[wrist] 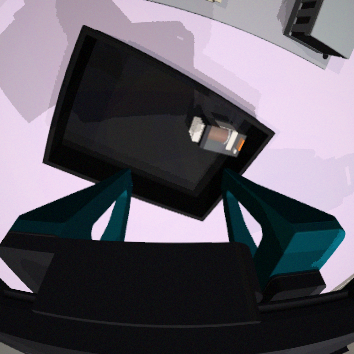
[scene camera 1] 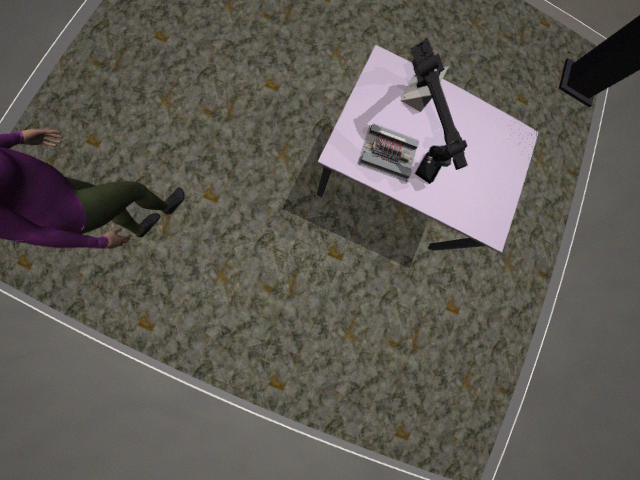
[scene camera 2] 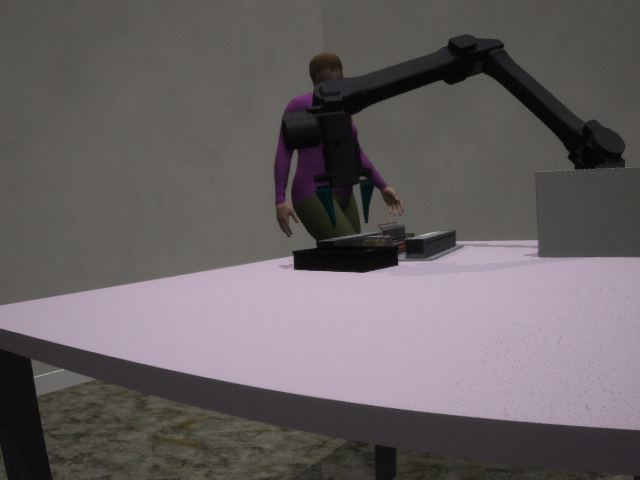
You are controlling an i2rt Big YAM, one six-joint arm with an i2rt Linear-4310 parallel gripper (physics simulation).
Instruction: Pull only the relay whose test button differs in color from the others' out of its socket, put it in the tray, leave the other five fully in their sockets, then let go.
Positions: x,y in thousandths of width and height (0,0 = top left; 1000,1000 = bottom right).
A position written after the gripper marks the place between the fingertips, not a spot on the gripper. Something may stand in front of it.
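Observation:
A relay (wrist: 597,377) can be seen, and so can the gripper (scene camera 2: 548,470). The wrist view also shows the gripper (wrist: 499,499).

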